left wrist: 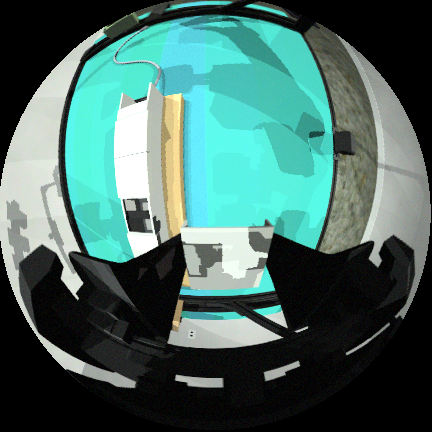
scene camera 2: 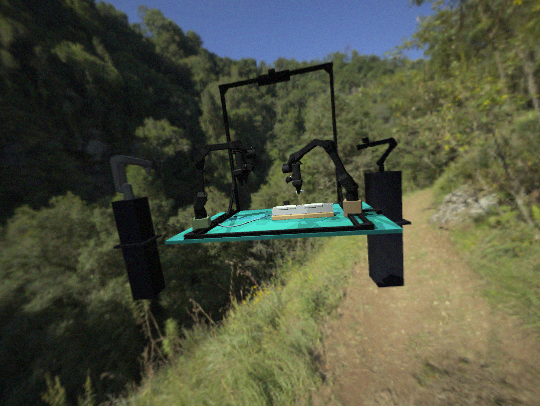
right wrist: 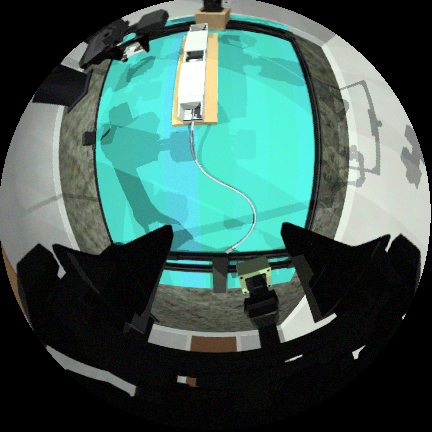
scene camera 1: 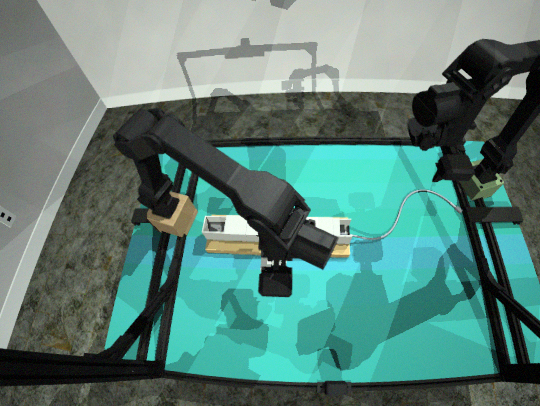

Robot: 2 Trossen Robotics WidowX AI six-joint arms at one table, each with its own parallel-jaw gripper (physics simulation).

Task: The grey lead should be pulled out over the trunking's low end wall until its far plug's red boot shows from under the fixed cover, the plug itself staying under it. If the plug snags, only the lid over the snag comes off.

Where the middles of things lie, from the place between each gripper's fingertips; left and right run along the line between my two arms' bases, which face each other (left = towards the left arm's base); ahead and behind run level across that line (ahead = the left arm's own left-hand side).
Labels:
I see my right gripper 36 cm to the right of the trunking (scene camera 1: pixel 214 226), 22 cm above it and 1 cm past it.
The trunking lies 12 cm ahead of my left hand and 10 cm below it.

